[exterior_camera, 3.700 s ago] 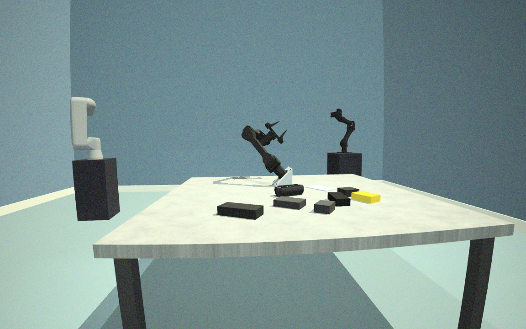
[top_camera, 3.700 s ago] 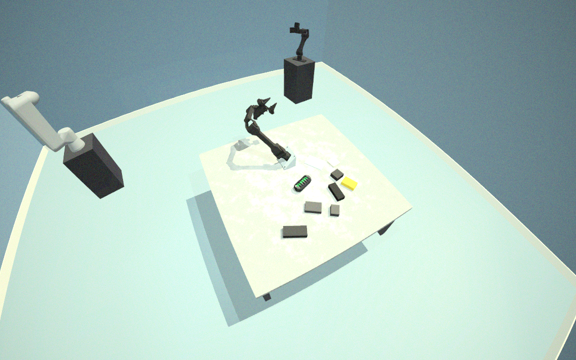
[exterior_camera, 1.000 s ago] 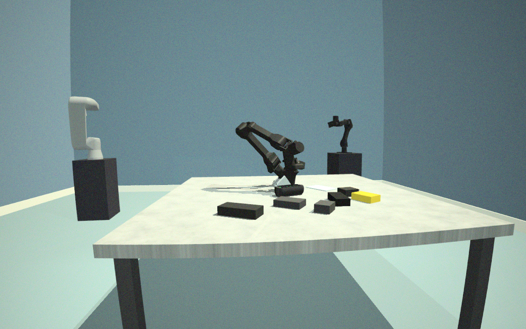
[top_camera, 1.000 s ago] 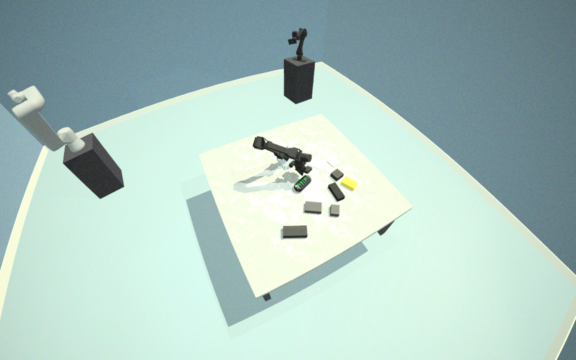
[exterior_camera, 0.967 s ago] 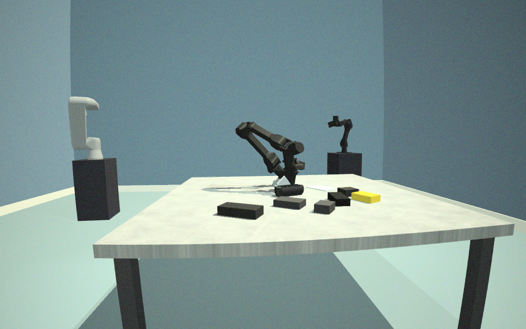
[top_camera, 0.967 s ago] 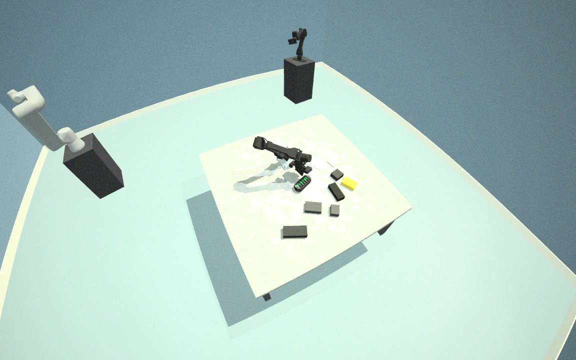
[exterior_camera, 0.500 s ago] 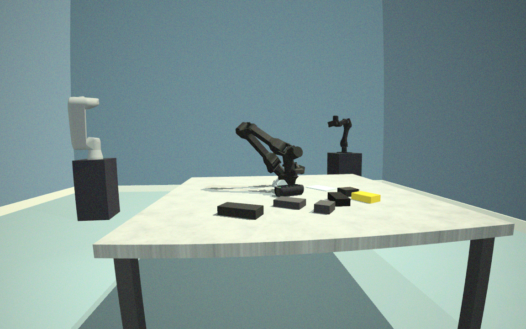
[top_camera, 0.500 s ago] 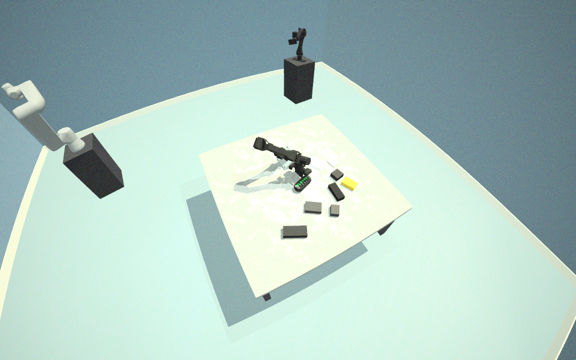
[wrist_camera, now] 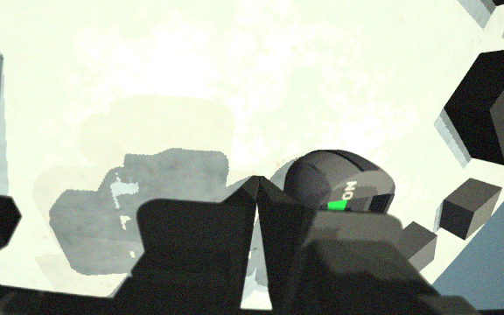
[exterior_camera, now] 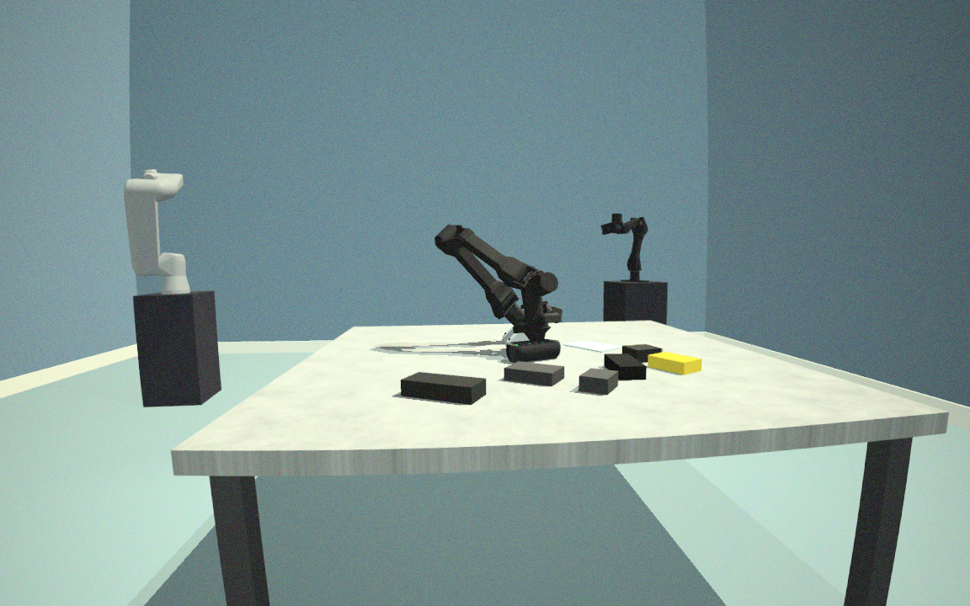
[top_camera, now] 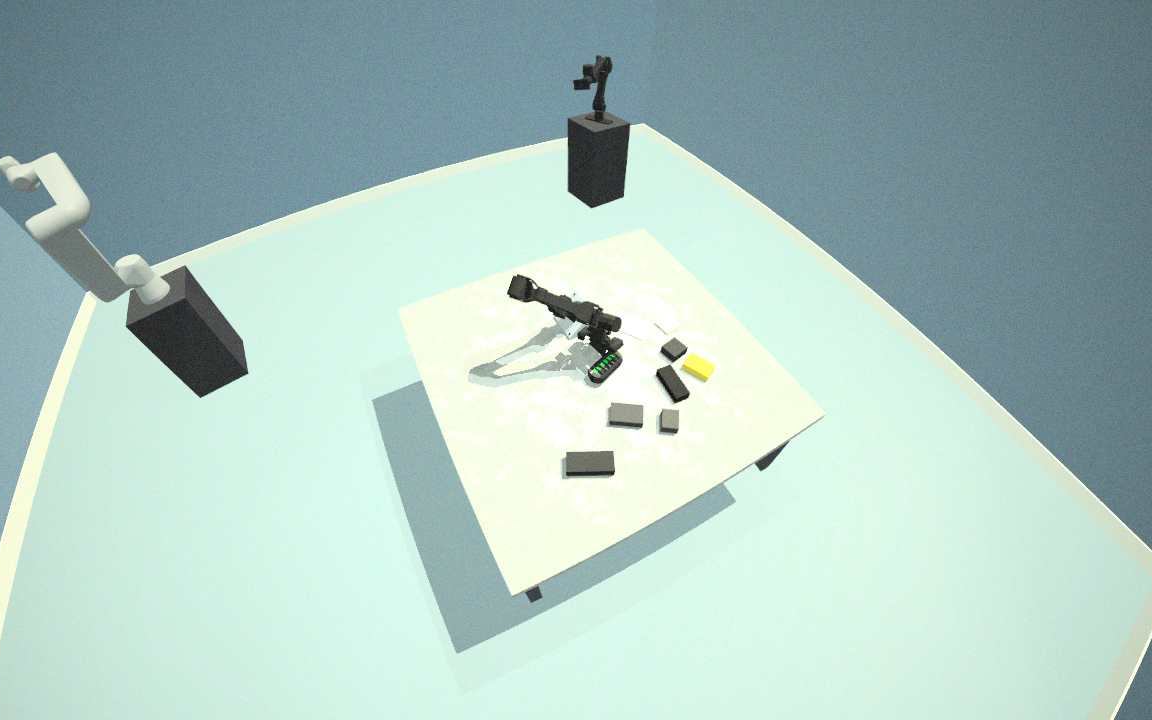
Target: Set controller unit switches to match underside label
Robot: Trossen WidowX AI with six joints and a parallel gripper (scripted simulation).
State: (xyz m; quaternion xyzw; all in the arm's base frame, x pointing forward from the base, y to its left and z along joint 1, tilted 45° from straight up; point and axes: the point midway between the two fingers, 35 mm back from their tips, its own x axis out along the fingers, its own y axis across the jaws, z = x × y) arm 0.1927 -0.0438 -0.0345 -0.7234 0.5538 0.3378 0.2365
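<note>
My gripper tip is 260 mm short of the flat grey block, 100 mm to the left of it and 10 mm below it. The rest, counted from my gripper tip: white sheet (20 mm ahead, 320 mm to the left); then yellow block (260 mm ahead, 260 mm to the left, 10 mm above); then small grey cube (370 mm ahead, 10 mm to the left, 10 mm above).
</note>
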